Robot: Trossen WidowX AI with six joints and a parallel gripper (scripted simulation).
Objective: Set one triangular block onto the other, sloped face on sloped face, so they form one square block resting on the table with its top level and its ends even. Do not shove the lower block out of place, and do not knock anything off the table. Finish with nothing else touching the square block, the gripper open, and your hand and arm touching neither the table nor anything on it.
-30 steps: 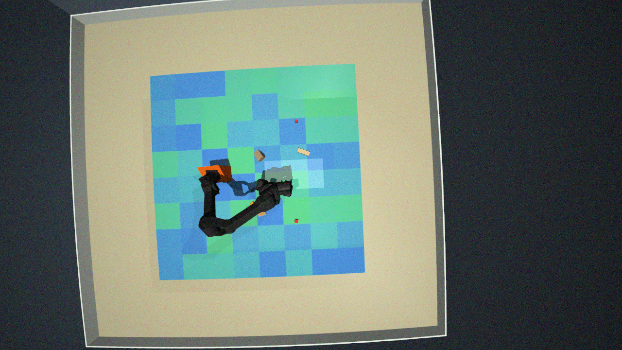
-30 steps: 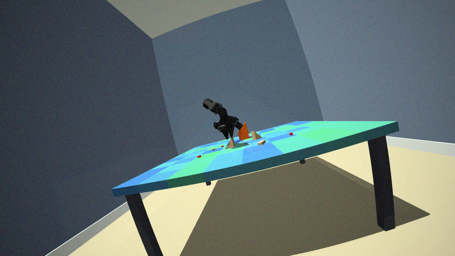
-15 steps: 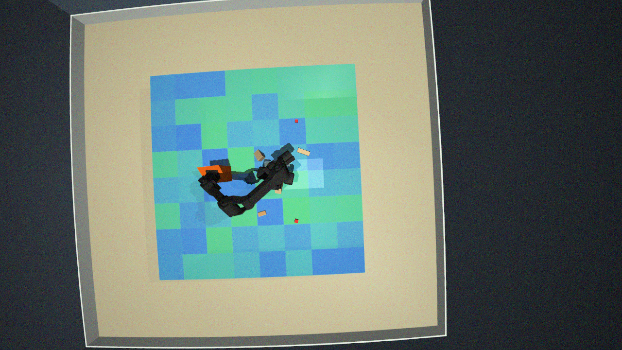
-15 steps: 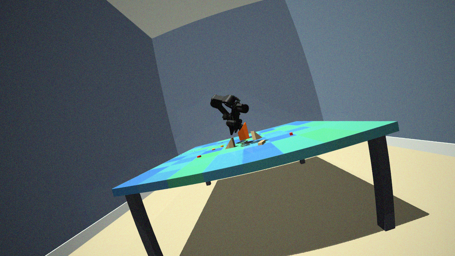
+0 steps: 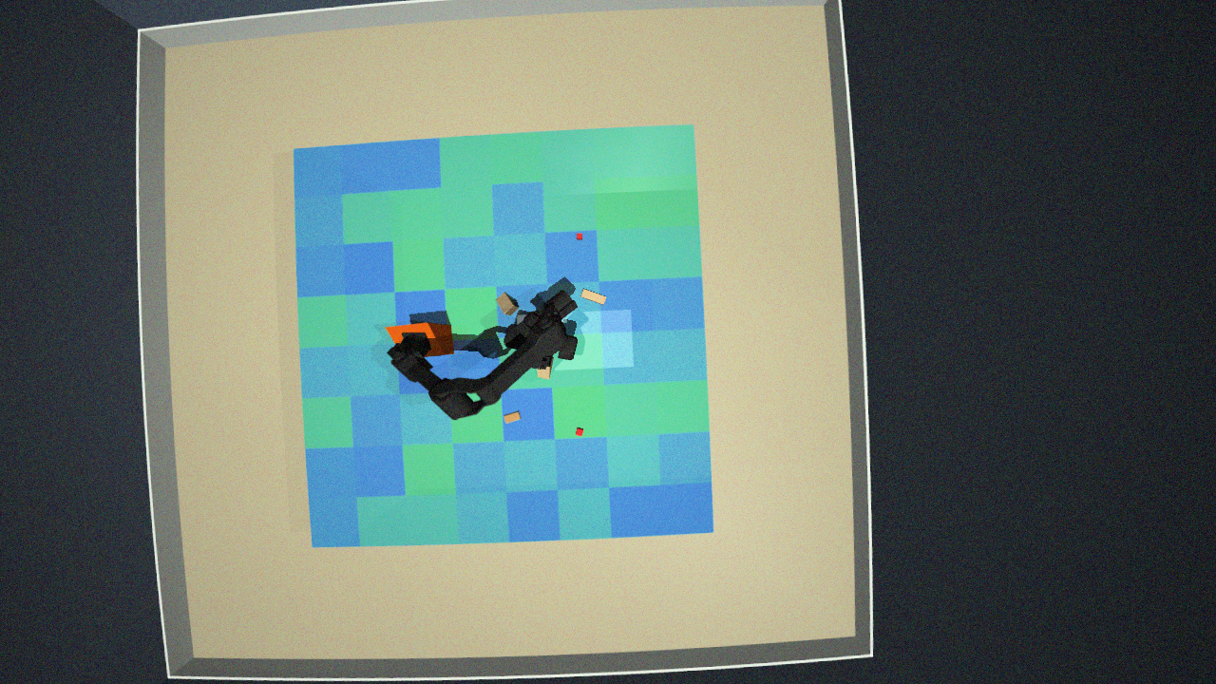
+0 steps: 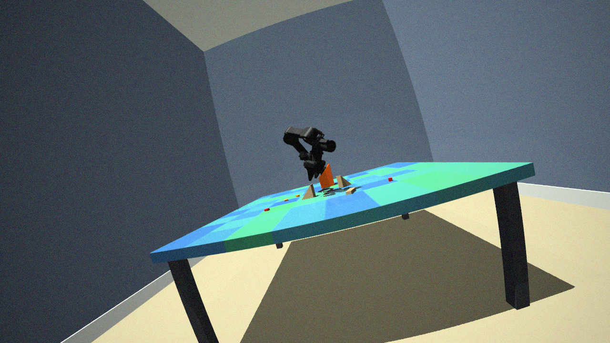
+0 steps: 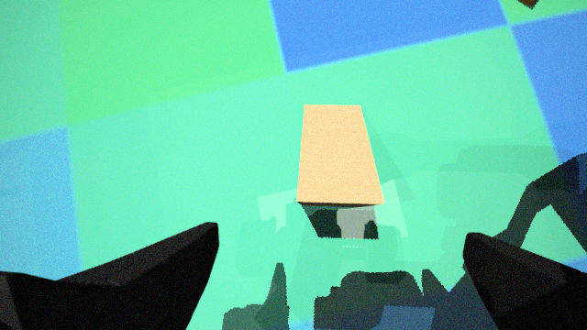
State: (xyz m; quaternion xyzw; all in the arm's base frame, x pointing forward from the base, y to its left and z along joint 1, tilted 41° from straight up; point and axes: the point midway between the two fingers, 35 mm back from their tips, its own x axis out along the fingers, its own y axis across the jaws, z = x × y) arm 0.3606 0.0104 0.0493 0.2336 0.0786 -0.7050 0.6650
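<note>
The tan triangular block is 7 cm below my gripper tip, 3 cm to the right of it and 1 cm behind it. The rest, counted from my gripper tip: orange bit (18 cm behind, 14 cm to the right, 9 cm below); flat tan block (17 cm to the left, 14 cm ahead, 8 cm below).
</note>
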